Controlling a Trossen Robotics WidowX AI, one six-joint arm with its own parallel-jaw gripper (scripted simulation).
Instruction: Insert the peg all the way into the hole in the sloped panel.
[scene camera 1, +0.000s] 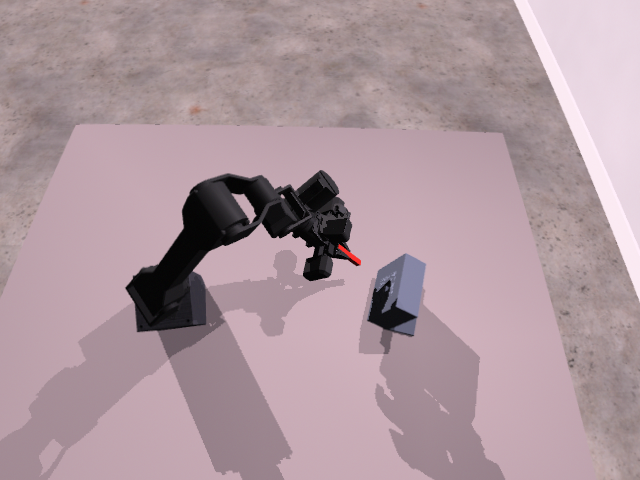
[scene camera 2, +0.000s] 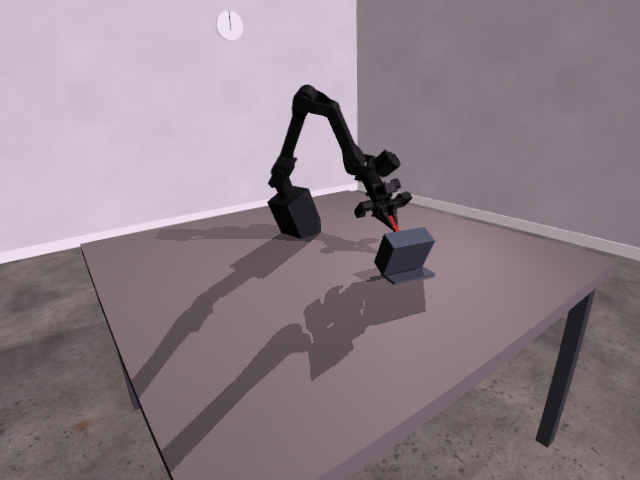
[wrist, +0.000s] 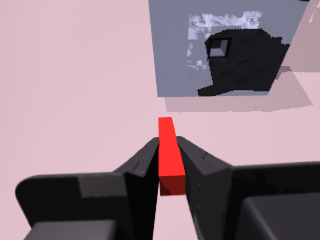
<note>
I see my gripper and a red peg.
My gripper is seen too in scene camera 2 and in the wrist view.
</note>
